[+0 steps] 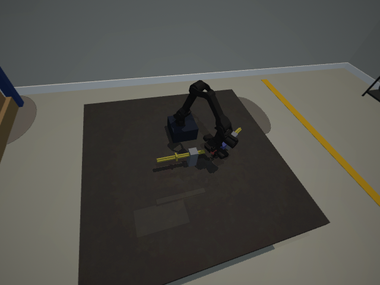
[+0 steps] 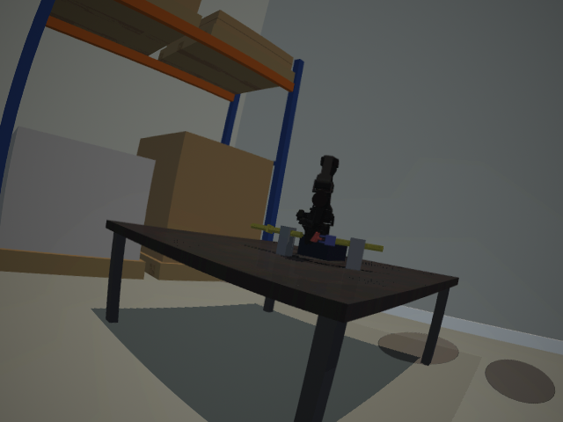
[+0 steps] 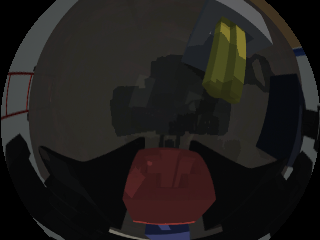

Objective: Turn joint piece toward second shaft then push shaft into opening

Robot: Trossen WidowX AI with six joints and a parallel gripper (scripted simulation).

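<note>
Now: the red joint piece 10 mm behind my gripper tip, 20 mm to the left of it and 40 mm above it.
</note>
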